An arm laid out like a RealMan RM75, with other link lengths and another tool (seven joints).
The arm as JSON. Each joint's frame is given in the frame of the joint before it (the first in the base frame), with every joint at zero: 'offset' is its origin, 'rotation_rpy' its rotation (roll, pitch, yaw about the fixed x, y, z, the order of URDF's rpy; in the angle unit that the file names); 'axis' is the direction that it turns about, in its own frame. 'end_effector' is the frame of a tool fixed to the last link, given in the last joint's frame.
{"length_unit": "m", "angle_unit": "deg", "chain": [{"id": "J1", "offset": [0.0, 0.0, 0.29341], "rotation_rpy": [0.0, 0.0, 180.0], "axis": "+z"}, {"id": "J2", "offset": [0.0, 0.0, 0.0], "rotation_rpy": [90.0, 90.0, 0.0], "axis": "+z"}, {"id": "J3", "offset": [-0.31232, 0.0, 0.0], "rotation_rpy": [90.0, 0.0, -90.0], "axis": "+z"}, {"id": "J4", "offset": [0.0, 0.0, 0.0], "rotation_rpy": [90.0, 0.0, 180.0], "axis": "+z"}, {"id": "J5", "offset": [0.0, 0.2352, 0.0], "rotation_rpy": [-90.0, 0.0, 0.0], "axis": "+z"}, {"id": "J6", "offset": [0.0, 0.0, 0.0], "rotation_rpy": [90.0, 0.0, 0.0], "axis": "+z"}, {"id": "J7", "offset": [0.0, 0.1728, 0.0], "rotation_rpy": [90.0, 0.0, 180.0], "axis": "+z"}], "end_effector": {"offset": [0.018, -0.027, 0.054], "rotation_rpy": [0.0, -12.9, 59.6]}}
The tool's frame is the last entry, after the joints.
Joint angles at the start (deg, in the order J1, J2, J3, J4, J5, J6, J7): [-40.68, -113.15, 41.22, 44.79, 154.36, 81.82, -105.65]
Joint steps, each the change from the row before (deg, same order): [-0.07, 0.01, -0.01, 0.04, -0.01, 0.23, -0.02]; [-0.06, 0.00, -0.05, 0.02, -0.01, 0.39, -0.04]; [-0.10, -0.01, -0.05, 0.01, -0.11, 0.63, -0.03]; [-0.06, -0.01, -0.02, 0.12, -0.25, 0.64, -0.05]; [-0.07, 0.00, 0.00, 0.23, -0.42, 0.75, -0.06]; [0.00, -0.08, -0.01, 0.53, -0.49, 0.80, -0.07]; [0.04, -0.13, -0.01, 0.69, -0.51, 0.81, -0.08]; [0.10, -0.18, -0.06, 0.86, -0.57, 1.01, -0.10]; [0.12, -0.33, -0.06, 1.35, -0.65, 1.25, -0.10]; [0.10, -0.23, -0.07, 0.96, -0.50, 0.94, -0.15]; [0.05, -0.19, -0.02, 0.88, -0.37, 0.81, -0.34]
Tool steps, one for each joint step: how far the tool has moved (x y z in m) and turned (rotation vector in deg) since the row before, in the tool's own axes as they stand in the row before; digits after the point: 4 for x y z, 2 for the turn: [0.0008, -0.0002, -0.0004, -0.08, 0.14, 0.07]; [0.0013, 0.0004, -0.0003, -0.20, 0.28, 0.03]; [0.0025, 0.0005, -0.0004, -0.29, 0.54, 0.08]; [0.0025, 0.0001, -0.0008, -0.17, 0.57, 0.05]; [0.0031, -0.0006, -0.0014, -0.06, 0.69, 0.08]; [0.0032, -0.0011, -0.0020, 0.12, 0.67, 0.09]; [0.0033, -0.0013, -0.0023, 0.21, 0.64, 0.11]; [0.0039, -0.0010, -0.0026, 0.21, 0.78, 0.09]; [0.0052, -0.0019, -0.0036, 0.40, 0.85, 0.28]; [0.0038, -0.0012, -0.0026, 0.26, 0.66, 0.11]; [0.0031, -0.0013, -0.0025, 0.17, 0.48, -0.01]
